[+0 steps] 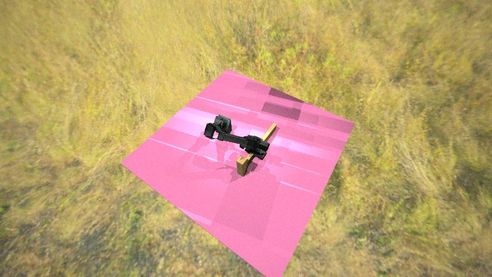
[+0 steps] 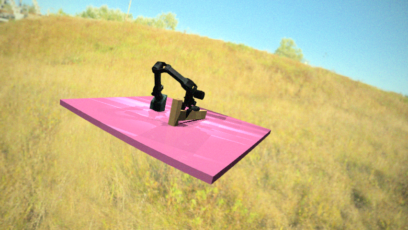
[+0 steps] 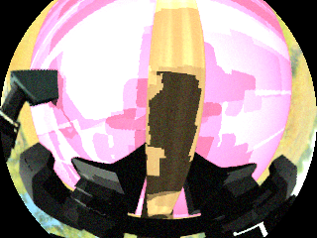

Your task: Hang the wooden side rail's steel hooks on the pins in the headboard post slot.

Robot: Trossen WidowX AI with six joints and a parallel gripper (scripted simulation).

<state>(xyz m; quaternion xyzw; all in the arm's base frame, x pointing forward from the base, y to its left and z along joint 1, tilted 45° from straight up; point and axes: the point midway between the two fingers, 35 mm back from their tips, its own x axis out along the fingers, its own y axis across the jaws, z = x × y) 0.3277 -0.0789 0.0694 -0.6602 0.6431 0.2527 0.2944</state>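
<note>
Right now the headboard post is 13 cm to the right of my gripper tip, 4 cm above it and 1 cm behind it.
</note>
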